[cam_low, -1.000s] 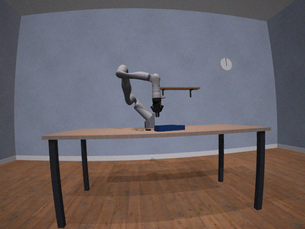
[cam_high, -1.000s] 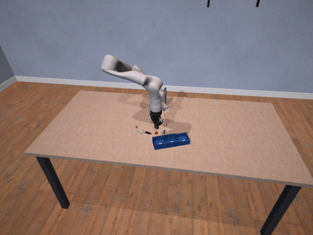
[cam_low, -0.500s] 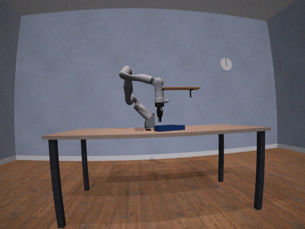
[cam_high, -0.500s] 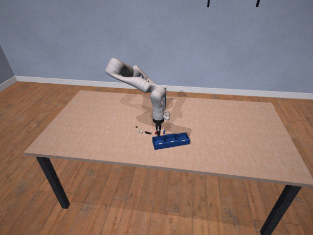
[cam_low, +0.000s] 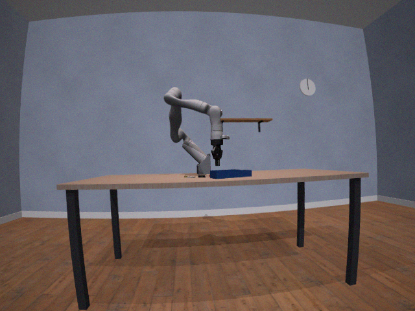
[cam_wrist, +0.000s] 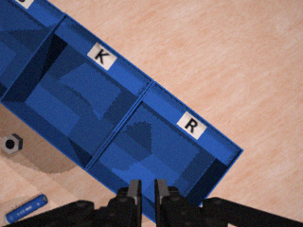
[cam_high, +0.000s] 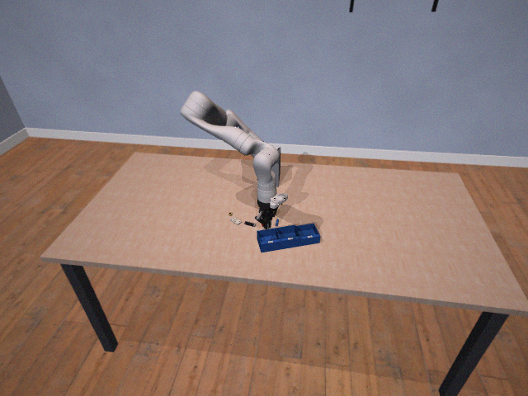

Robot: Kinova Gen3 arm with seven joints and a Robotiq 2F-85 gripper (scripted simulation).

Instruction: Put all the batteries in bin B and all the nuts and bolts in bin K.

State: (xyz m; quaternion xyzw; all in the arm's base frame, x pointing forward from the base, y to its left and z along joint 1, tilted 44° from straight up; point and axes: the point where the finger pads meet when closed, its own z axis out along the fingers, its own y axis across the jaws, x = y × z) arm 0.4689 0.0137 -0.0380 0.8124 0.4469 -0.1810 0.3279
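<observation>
Right now the blue bin is 1 cm behind my hand, 9 cm to the left of it and 7 cm below it. Also, from my hand: red die 10 cm behind, 3 cm to the right, 8 cm below; blue battery 12 cm behind, 3 cm to the left, 9 cm below; black battery 9 cm behind, 9 cm to the right, 8 cm below.
</observation>
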